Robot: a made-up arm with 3 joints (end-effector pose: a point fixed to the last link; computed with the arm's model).
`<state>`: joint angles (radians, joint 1 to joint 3).
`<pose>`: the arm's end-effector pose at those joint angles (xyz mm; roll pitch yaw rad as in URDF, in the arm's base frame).
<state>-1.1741 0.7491 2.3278</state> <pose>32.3 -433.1 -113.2 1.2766 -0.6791 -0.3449</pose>
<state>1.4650 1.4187 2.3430</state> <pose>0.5 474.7 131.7 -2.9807 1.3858 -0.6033</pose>
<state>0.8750 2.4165 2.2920</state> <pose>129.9 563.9 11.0 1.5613 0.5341 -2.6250</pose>
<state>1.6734 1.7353 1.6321</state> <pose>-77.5 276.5 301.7 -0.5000 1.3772 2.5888</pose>
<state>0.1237 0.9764 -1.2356</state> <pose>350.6 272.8 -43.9 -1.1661 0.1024 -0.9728</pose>
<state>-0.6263 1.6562 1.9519</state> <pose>-55.3 -62.5 -383.3 2.0135 -0.6237 -1.6761</pose>
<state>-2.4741 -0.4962 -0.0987</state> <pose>223.8 12.8 19.8 -2.6342 0.2992 -0.4020</pose>
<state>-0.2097 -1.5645 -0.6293</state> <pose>184.3 39.6 30.6 -0.6306 0.2097 1.5644</pose>
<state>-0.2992 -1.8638 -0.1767</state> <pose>319.9 66.3 51.6 -0.0878 0.2861 1.8766</pose>
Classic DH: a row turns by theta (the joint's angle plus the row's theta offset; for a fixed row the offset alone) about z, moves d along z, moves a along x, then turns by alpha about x. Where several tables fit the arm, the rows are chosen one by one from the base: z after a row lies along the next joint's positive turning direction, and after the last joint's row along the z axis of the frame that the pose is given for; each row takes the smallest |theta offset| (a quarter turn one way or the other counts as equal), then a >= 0, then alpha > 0; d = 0 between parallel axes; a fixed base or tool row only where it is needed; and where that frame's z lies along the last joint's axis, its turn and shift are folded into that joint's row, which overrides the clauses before.
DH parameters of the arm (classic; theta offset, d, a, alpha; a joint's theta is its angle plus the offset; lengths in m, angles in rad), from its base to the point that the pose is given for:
base (fixed): 1.5708 0.0439 0 1.5708
joint 1: 0 0.2438 0.1075 1.5708
joint 2: 0 0.2463 -0.069 -1.5708
joint 3: 0 -0.0664 -0.0386 -1.5708
tool (fixed): -1.5708 0.2706 0 0

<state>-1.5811 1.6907 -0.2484</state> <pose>212.1 23.6 -134.6 1.4084 -1.4505 3.0562</pose>
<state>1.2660 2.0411 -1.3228</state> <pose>437.8 160.9 80.7 -2.2867 1.0166 -2.6083</pose>
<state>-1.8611 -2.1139 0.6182</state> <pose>498.4 -98.7 -118.3 2.7131 0.9619 -2.6988</pose>
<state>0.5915 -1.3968 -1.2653</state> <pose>57.5 131.9 -21.8 -1.1495 -0.5814 1.3621</pose>
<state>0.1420 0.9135 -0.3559</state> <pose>194.6 148.9 86.2 -0.2688 0.1123 -0.9086</pose>
